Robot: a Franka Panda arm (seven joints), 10 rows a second.
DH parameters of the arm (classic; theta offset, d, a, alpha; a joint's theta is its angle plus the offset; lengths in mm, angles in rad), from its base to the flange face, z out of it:
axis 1: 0 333 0 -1.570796
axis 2: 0 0 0 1.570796
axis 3: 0 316 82.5 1.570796
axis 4: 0 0 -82.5 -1.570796
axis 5: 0 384 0 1.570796
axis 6: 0 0 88 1.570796
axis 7: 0 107 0 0
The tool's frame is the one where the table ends.
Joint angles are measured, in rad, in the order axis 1, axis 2, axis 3, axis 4, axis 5, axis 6, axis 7. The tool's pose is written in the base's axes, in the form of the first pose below.
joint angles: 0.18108 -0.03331 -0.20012 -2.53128 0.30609 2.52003 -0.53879
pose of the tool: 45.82, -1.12, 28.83, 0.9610, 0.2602, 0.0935, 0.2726, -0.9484, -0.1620
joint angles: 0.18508 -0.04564 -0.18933 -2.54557 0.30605 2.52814 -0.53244
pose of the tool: 45.45, -0.46, 28.90, 0.9587, 0.2671, 0.0978, 0.2801, -0.9464, -0.1609
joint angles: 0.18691 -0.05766 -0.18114 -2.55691 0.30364 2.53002 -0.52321
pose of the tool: 45.11, 0.00, 29.02, 0.9579, 0.2696, 0.0986, 0.2827, -0.9456, -0.1611
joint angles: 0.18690 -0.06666 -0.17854 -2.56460 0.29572 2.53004 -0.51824
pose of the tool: 44.87, 0.13, 29.12, 0.9568, 0.2738, 0.0981, 0.2866, -0.9449, -0.1581
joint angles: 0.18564 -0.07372 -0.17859 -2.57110 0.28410 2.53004 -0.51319
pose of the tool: 44.66, 0.09, 29.18, 0.9559, 0.2773, 0.0963, 0.2895, -0.9449, -0.1530
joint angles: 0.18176 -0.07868 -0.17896 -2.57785 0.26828 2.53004 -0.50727
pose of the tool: 44.44, -0.07, 29.14, 0.9554, 0.2807, 0.0915, 0.2917, -0.9453, -0.1460
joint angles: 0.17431 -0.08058 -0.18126 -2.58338 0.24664 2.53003 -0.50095
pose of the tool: 44.25, -0.48, 29.02, 0.9554, 0.2831, 0.0838, 0.2924, -0.9466, -0.1358
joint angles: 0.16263 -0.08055 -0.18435 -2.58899 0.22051 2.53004 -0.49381
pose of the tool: 44.04, -1.10, 28.80, 0.9561, 0.2836, 0.0732, 0.2909, -0.9487, -0.1236
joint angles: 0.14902 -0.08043 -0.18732 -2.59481 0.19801 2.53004 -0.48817
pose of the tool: 43.81, -1.79, 28.57, 0.9577, 0.2808, 0.0631, 0.2864, -0.9514, -0.1136
